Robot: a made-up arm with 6 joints.
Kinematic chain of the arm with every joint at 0, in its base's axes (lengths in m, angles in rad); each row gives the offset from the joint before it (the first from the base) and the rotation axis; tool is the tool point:
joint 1: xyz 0 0 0.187 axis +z
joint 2: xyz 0 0.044 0 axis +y
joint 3: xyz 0 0 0.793 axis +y
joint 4: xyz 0 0 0.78 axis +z
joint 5: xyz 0 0 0 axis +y
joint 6: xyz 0 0 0.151 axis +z
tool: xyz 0 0 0
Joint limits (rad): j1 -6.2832..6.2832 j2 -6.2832..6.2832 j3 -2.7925..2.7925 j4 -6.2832..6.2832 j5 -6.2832..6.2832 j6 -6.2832..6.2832
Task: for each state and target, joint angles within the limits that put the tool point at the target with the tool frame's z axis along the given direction. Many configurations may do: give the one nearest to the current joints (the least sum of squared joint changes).
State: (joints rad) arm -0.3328 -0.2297 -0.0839 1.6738 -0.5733 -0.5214
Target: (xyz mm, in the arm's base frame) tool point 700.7 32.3 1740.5 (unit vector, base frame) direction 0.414 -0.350 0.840
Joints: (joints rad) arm 0.0643 0.3203 0.2073 1.3476 -0.3958 -0.5214
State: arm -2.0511 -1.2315 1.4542 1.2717 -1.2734 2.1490
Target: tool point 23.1 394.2 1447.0 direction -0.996 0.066 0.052
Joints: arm -1.8905 -0.8923 1.1490 1.8035 -1.4566 2.1490
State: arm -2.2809 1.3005 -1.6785 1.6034 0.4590 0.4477
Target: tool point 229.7 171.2 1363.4 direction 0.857 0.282 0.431
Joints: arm -1.9598 0.6278 -1.5527 1.5833 0.7562 0.4477
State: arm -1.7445 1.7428 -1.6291 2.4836 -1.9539 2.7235
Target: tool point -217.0 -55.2 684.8 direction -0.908 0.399 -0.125
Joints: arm -2.4946 1.4544 -2.4496 1.7520 -2.0648 2.7235
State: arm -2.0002 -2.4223 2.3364 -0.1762 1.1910 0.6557
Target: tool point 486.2 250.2 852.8 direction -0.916 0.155 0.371
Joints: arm -2.7269 -1.7764 1.9223 -0.6212 1.0705 0.6557
